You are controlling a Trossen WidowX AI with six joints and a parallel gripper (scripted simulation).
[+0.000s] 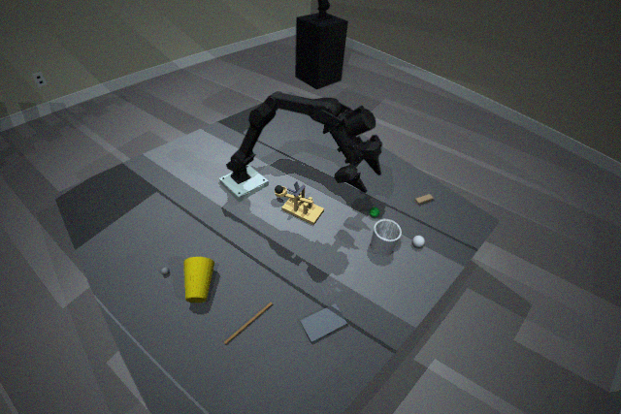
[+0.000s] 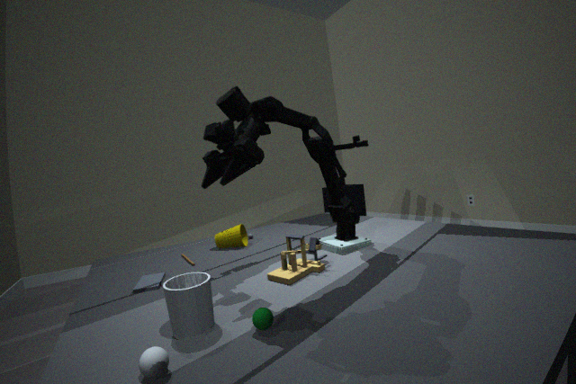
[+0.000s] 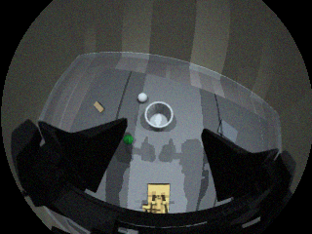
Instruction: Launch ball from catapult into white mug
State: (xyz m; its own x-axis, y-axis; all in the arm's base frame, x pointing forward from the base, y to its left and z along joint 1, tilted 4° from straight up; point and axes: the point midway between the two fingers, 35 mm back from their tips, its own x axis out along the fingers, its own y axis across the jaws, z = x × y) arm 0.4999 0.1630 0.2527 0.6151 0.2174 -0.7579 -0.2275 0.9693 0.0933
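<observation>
Now: the black ball 320 mm behind my gripper tip, 120 mm to the right of it and 220 mm below it. Also, from my gripper tip: green ball 40 mm behind, 120 mm to the left, 260 mm below; white ball 160 mm ahead, 140 mm to the left, 260 mm below; white mug 80 mm ahead, 30 mm to the left, 250 mm below.
</observation>
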